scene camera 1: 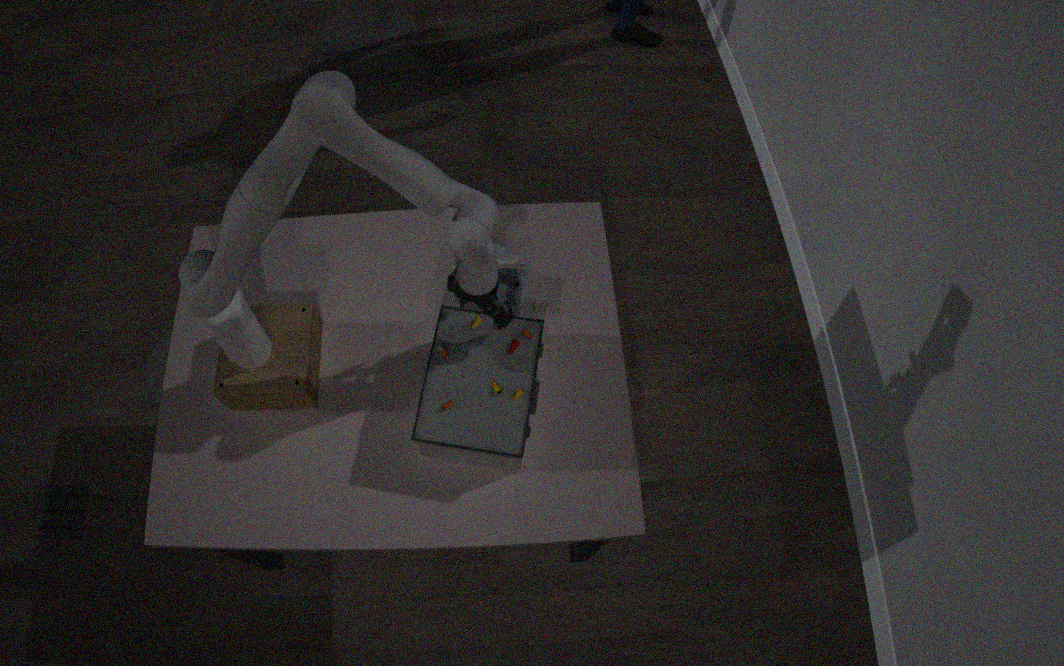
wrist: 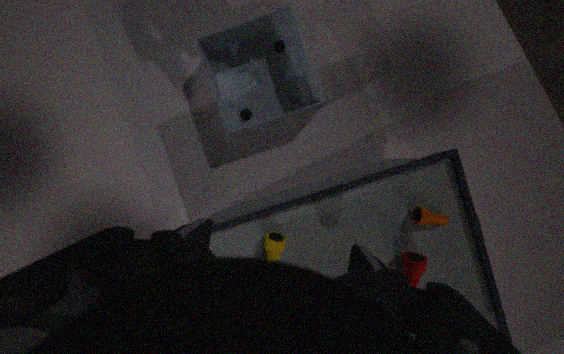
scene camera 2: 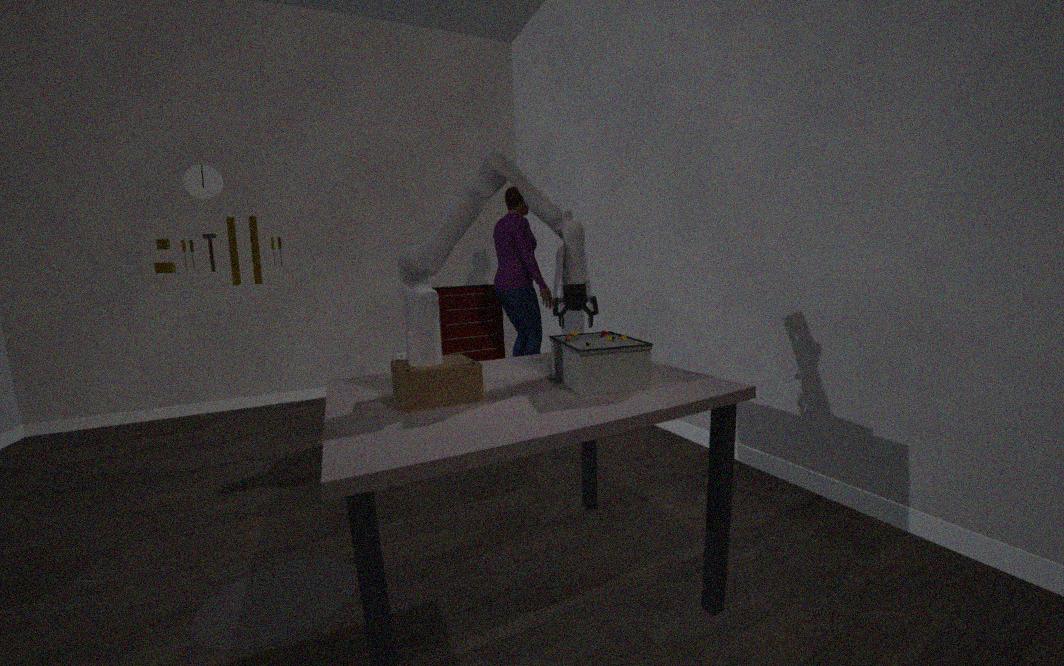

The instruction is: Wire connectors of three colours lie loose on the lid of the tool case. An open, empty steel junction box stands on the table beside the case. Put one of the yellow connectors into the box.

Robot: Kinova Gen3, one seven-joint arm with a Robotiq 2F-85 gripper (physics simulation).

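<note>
My gripper is open and empty, pointing down above the back end of the tool case. A yellow connector lies on the lid near that edge; in the wrist view it appears between the fingertips, below them. Two more yellow connectors lie farther along the lid. The open steel junction box stands beside the case's back edge, its inside visible in the wrist view and partly hidden by the arm in scene camera 1.
A red connector and an orange connector lie near the right finger in the wrist view. Two other orange connectors lie on the lid. A wooden block stands at the arm's base. A person stands behind the table.
</note>
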